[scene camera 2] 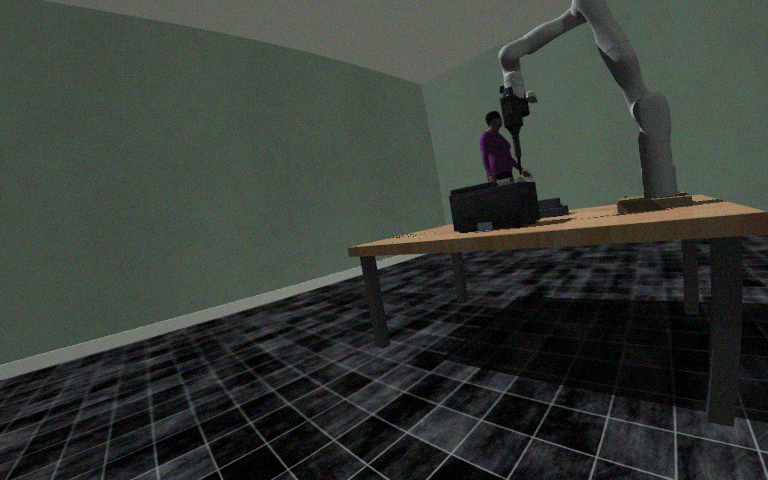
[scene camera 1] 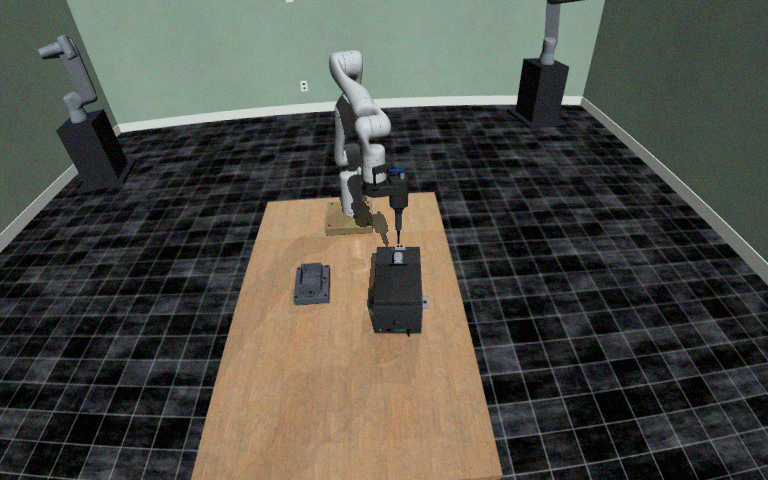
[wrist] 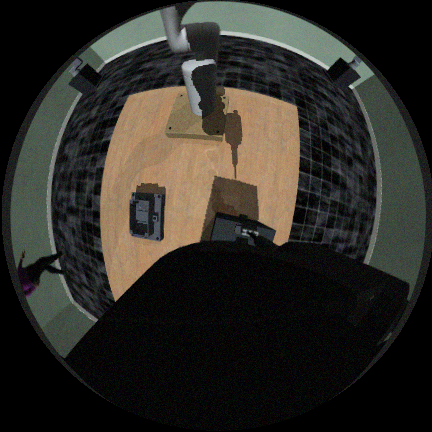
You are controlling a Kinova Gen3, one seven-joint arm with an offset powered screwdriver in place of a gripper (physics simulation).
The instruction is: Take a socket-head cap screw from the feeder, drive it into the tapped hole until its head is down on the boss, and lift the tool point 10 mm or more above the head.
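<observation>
The feeder (scene camera 1: 397,283) (scene camera 2: 492,206) (wrist: 225,229) is a black box with a small light metal pick-up part at the end facing the arm. My screwdriver (scene camera 1: 398,242) (scene camera 2: 519,169) points straight down, its thin tip at or very slightly above that pick-up part. In the wrist view its dark body hides most of the feeder. Whether a screw is on the tip is too small to tell. The dark grey block (scene camera 1: 312,284) (scene camera 2: 552,207) (wrist: 156,216) with a raised part lies on the table, apart from the feeder. Its tapped hole cannot be made out clearly.
The wooden table (scene camera 1: 317,396) (scene camera 2: 419,244) (wrist: 120,165) carries both things and the arm's base plate (scene camera 1: 348,230) (scene camera 2: 634,207) (wrist: 180,127). A person in purple (scene camera 2: 495,152) (wrist: 29,286) stands beyond the table. Two other arms stand on dark pedestals (scene camera 1: 93,147) (scene camera 1: 542,90) by the walls.
</observation>
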